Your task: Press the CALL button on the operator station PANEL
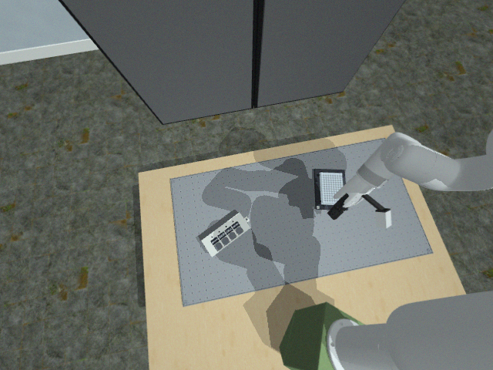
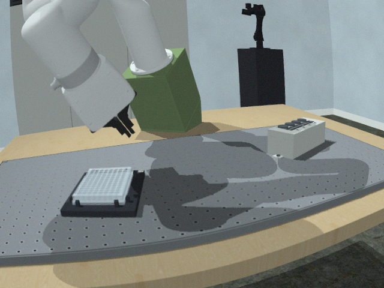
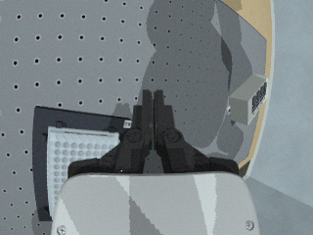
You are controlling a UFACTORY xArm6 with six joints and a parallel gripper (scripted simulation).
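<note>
Now: hand 90 mm short of the 96-well plate, 60 mm to the left of it and 80 mm above it.
</note>
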